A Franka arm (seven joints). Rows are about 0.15 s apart.
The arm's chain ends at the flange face. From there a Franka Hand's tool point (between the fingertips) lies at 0.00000 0.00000 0.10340 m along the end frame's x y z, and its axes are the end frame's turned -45 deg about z.
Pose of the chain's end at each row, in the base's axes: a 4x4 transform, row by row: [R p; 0 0 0 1], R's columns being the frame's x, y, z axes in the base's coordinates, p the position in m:
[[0.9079, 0.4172, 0.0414, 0.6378], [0.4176, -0.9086, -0.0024, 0.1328], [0.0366, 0.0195, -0.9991, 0.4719], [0, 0, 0, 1]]
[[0.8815, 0.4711, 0.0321, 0.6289], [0.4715, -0.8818, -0.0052, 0.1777], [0.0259, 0.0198, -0.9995, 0.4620], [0, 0, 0, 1]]
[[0.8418, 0.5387, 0.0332, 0.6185], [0.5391, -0.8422, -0.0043, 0.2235], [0.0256, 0.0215, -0.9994, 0.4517], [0, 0, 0, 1]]
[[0.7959, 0.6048, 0.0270, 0.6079], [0.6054, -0.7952, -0.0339, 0.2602], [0.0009, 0.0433, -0.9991, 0.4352], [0, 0, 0, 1]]
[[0.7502, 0.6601, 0.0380, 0.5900], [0.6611, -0.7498, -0.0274, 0.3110], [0.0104, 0.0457, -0.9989, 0.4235], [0, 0, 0, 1]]
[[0.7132, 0.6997, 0.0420, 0.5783], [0.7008, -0.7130, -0.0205, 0.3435], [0.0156, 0.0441, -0.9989, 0.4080], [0, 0, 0, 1]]
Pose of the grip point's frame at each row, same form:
[[0.3470, 0.9370, 0.0414, 0.6421], [0.9378, -0.3472, -0.0024, 0.1326], [0.0121, 0.0397, -0.9991, 0.3686], [0, 0, 0, 1]]
[[0.2902, 0.9564, 0.0321, 0.6322], [0.9569, -0.2901, -0.0052, 0.1772], [0.0043, 0.0323, -0.9995, 0.3587], [0, 0, 0, 1]]
[[0.2143, 0.9762, 0.0332, 0.6219], [0.9767, -0.2143, -0.0043, 0.2231], [0.0029, 0.0333, -0.9994, 0.3484], [0, 0, 0, 1]]
[[0.1351, 0.9904, 0.0270, 0.6107], [0.9904, -0.1342, -0.0339, 0.2567], [-0.0300, 0.0313, -0.9991, 0.3319], [0, 0, 0, 1]]
[[0.0637, 0.9972, 0.0380, 0.5939], [0.9977, -0.0627, -0.0274, 0.3082], [-0.0250, 0.0397, -0.9989, 0.3202], [0, 0, 0, 1]]
[[0.0095, 0.9991, 0.0420, 0.5826], [0.9997, -0.0086, -0.0205, 0.3414], [-0.0202, 0.0422, -0.9989, 0.3047], [0, 0, 0, 1]]

